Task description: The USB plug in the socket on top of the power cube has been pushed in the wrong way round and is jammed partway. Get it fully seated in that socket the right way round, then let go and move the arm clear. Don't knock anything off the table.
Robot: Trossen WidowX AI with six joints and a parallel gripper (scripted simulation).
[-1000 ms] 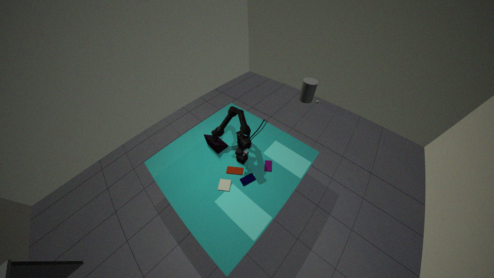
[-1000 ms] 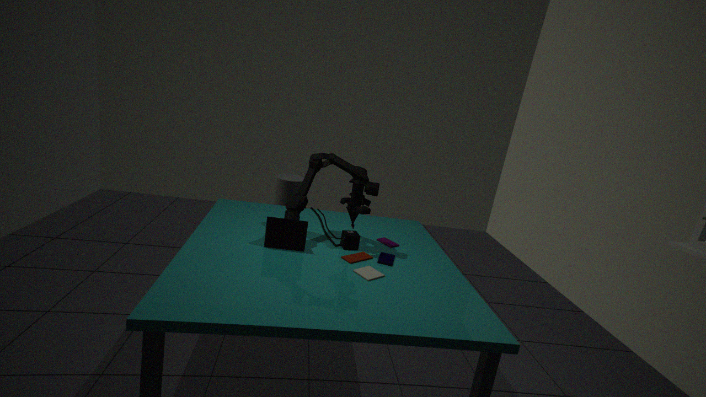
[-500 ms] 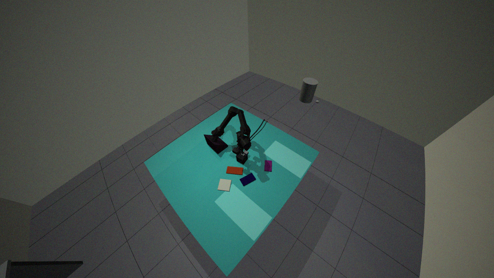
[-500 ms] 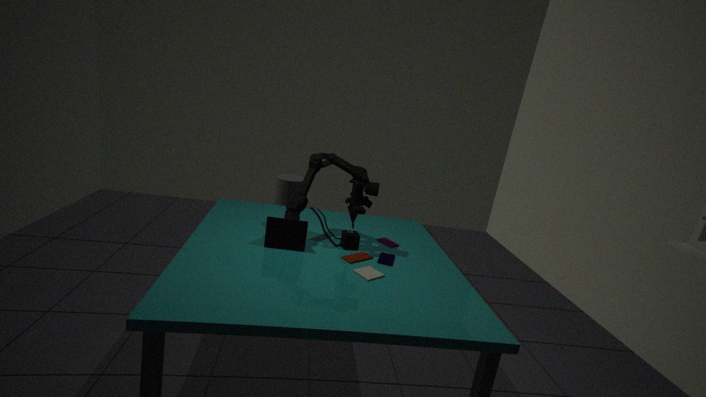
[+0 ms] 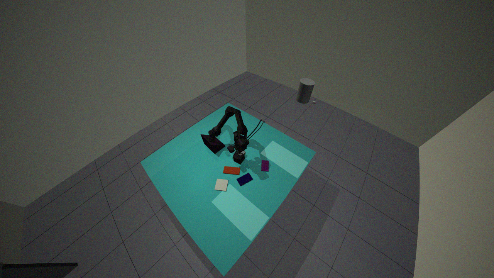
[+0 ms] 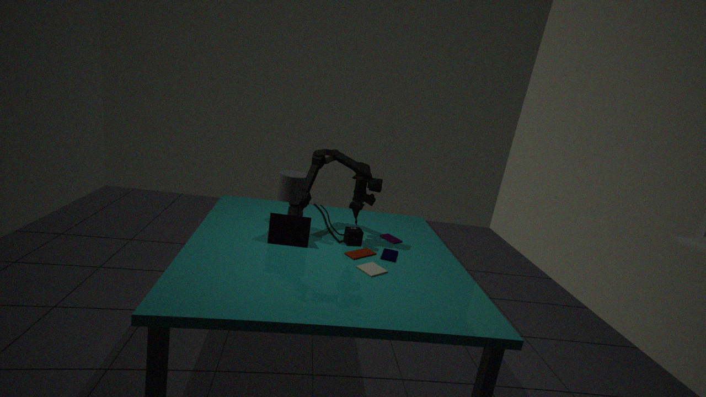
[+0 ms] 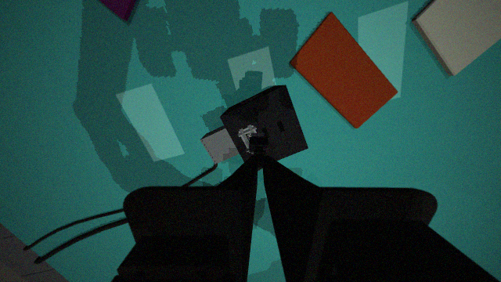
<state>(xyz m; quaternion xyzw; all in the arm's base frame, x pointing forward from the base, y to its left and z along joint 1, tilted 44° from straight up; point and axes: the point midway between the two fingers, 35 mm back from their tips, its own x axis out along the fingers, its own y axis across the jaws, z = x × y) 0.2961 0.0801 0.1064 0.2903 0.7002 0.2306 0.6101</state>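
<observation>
The USB plug lies 20 mm below my gripper tip. The rest, counted from my gripper tip: pale socket 70 mm below, 10 mm to the left; then dark blue card 190 mm ahead, 130 mm below, 100 mm to the right; then orange card 130 mm to the right, 130 mm below, 50 mm ahead.
</observation>
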